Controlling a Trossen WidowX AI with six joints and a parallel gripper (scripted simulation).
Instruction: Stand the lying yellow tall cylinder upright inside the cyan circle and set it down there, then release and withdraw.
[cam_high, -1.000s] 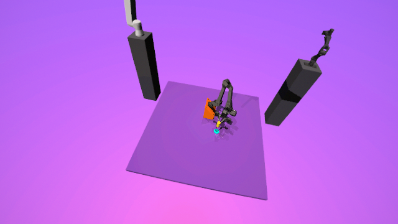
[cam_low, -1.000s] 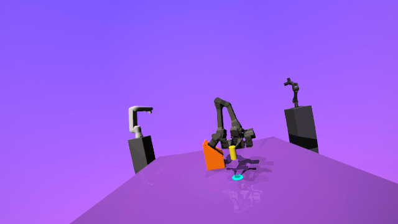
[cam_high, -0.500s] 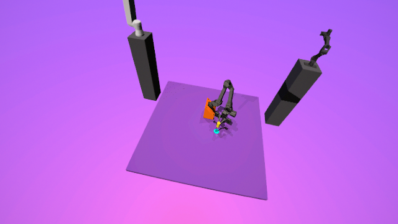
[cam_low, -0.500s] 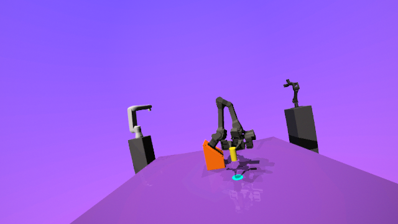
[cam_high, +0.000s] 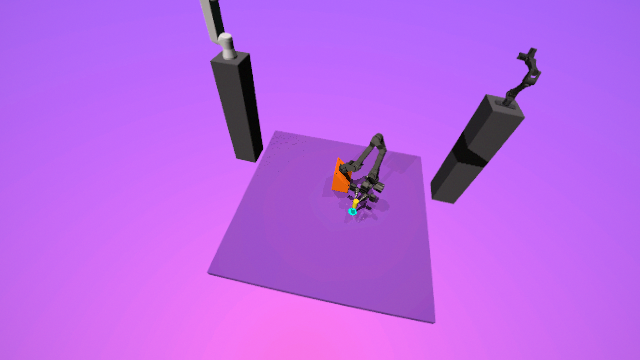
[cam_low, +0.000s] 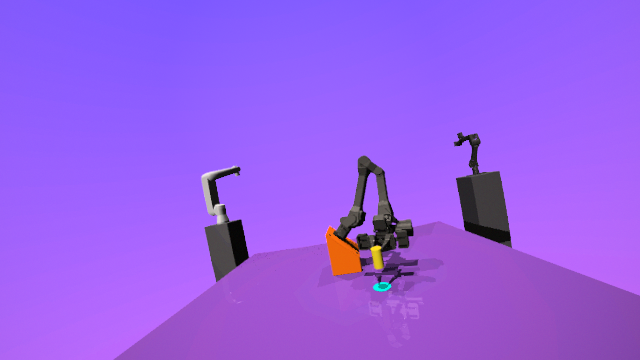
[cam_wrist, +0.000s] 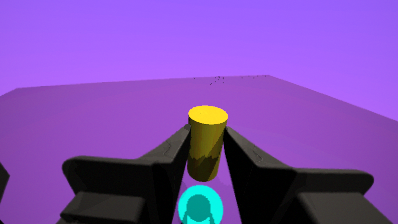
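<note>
The cyan circle lies 13 cm below my gripper tip. Round my gripper tip: yellow tall cylinder (2 cm below).
</note>
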